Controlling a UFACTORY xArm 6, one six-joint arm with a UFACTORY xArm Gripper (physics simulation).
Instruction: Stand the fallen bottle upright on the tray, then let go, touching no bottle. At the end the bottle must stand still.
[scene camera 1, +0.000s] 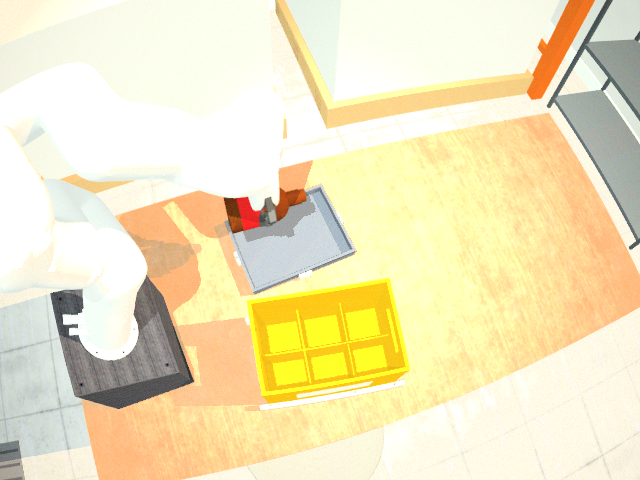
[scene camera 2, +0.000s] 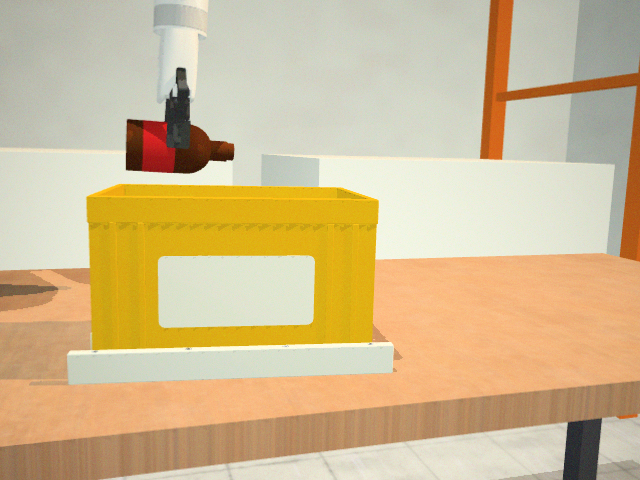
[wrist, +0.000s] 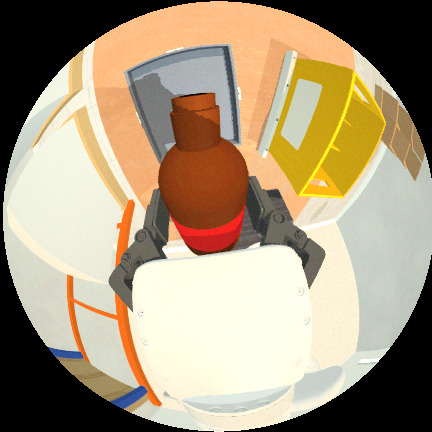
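Pixels of known places: gripper, fingertip midpoint: (scene camera 1: 262, 206) (scene camera 2: 175, 148) (wrist: 204, 191); arm's base at its link origin: (scene camera 1: 108, 330).
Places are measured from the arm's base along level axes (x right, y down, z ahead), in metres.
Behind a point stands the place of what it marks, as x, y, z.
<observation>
A brown bottle (scene camera 1: 248, 214) {-0.155, -0.062, 0.323} (scene camera 2: 157, 149) {-0.144, -0.032, 0.328} (wrist: 202, 172) {-0.188, -0.059, 0.395} with a red label lies on its side in the air. In the scene camera 2 view its neck points right and its base left, above the height of the crate's rim. My gripper (scene camera 1: 268, 213) {-0.183, -0.034, 0.352} (scene camera 2: 178, 135) {-0.183, -0.034, 0.352} (wrist: 204, 191) {-0.183, -0.034, 0.352} is shut on the bottle's body, one finger on each side near the label and shoulder. The grey tray (scene camera 1: 310, 240) {-0.190, 0.180, 0.451} (wrist: 200, 75) {-0.180, 0.180, 0.459} is below, under the bottle and gripper in the scene camera 1 view, with their shadow on it. The tray is hidden behind the crate in the scene camera 2 view.
A tall yellow crate (scene camera 1: 320, 304) {-0.003, 0.082, 0.430} (scene camera 2: 232, 237) {0.174, 0.048, 0.413} (wrist: 332, 100) {-0.007, 0.036, 0.478} with several compartments stands beside the tray. The arm's dark base block (scene camera 1: 173, 356) {0.059, 0.049, 0.120} is at the left in the scene camera 1 view. An orange post (scene camera 1: 558, 51) (scene camera 2: 497, 77) stands beyond the table.
</observation>
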